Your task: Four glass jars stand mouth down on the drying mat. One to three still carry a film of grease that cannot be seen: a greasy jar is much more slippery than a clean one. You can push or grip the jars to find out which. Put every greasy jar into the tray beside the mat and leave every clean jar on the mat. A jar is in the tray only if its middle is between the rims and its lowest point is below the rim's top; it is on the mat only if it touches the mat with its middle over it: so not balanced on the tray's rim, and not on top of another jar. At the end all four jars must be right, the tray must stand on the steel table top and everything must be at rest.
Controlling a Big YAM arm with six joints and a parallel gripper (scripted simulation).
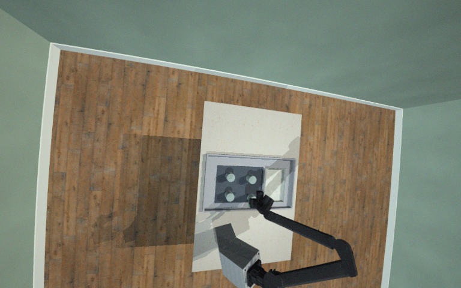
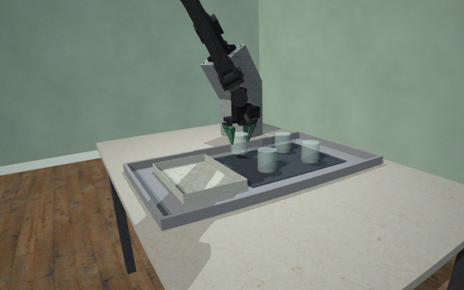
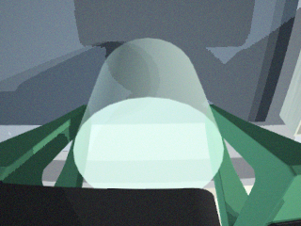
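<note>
The pale tray lies 7 cm ahead of my hand, 24 cm to the right of it and 6 cm below it. Round my hand: dark drying mat: 11 cm ahead, 8 cm to the left, 7 cm below.
</note>
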